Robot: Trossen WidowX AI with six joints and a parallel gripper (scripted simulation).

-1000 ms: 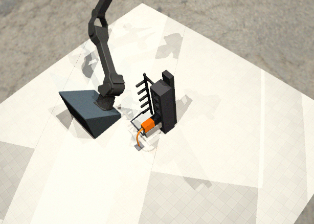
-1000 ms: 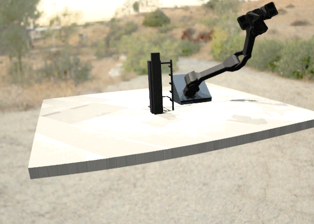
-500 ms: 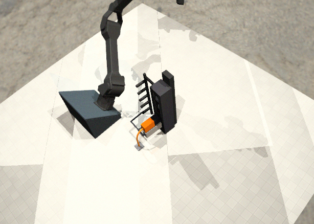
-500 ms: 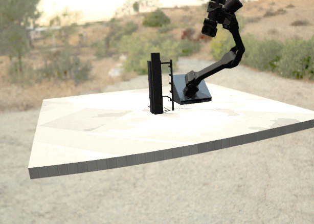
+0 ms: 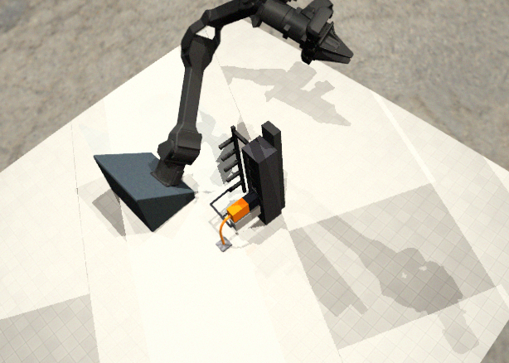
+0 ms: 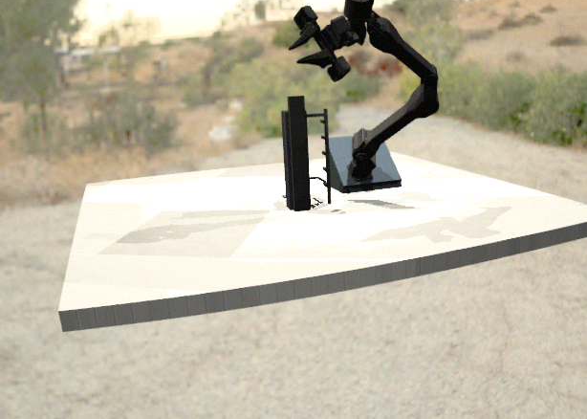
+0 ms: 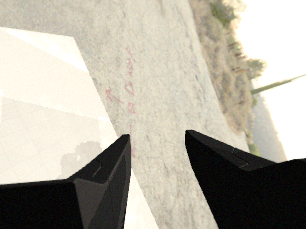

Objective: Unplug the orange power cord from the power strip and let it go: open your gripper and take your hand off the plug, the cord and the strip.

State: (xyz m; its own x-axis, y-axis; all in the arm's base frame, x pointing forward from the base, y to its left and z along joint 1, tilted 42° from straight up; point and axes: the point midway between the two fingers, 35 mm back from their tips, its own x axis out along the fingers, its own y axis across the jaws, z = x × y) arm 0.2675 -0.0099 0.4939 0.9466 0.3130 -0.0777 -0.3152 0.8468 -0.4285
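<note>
Right now my gripper tip is 90 mm past the orange plug, 270 mm to the left of it and 290 mm above it.
</note>
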